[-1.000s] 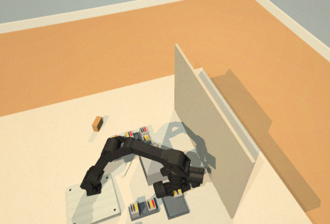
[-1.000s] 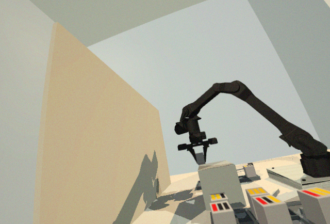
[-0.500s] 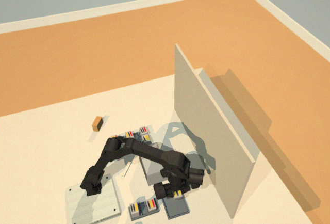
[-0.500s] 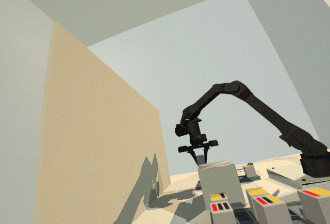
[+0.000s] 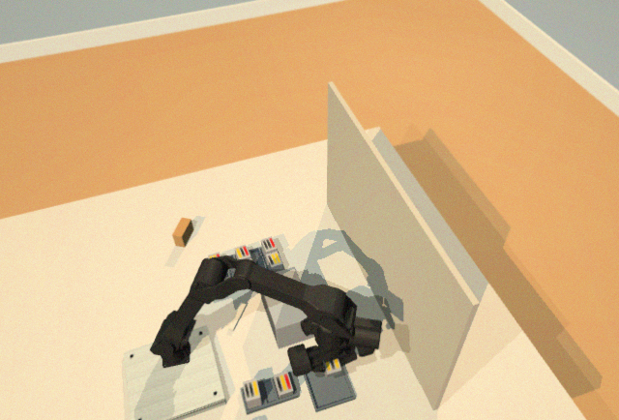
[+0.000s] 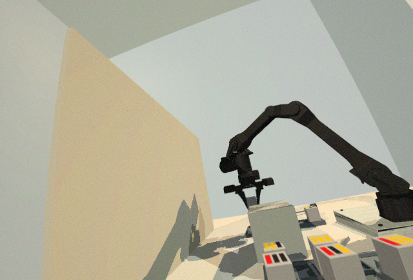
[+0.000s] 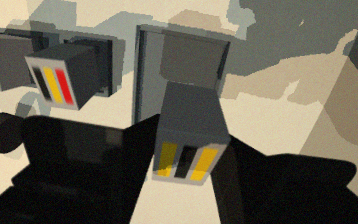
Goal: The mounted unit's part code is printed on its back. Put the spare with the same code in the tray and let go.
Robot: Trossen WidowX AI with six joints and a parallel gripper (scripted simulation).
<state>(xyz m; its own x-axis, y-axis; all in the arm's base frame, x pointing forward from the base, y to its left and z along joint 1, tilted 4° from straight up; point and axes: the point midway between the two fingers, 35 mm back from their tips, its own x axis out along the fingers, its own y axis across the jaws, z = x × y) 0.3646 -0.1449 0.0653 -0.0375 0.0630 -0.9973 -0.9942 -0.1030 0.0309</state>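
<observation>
My gripper tip is 15 cm past the small rack and 7 cm above it. From my gripper tip the other things lie so: mounted unit: 21 cm to the left, 7 cm behind, 2 cm below; tan wall panel: 23 cm to the left, 17 cm ahead, 15 cm above; thin stick: 22 cm to the left, 20 cm behind, 7 cm below.
</observation>
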